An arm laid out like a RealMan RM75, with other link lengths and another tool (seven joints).
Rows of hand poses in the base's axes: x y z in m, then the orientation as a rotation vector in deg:
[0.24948 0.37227 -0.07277 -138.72 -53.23 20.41]
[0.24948 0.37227 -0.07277 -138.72 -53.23 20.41]
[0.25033 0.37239 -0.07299 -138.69 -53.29 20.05]
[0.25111 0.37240 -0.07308 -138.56 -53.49 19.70]
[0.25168 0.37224 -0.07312 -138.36 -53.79 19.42]
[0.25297 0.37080 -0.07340 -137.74 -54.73 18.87]
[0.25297 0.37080 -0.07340 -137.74 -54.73 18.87]
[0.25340 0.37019 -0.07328 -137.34 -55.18 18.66]
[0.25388 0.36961 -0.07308 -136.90 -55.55 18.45]
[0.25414 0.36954 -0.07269 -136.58 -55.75 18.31]
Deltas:
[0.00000 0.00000 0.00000 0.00 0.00 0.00]
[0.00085 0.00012 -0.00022 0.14 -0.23 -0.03]
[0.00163 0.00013 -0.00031 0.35 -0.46 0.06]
[0.00220 -0.00003 -0.00035 0.57 -0.65 0.24]
[0.00349 -0.00147 -0.00063 1.15 -1.05 0.88]
[0.00349 -0.00147 -0.00063 1.15 -1.05 0.88]
[0.00392 -0.00208 -0.00051 1.49 -1.17 1.22]
[0.00440 -0.00266 -0.00031 1.89 -1.25 1.50]
[0.00466 -0.00273 0.00008 2.18 -1.29 1.67]

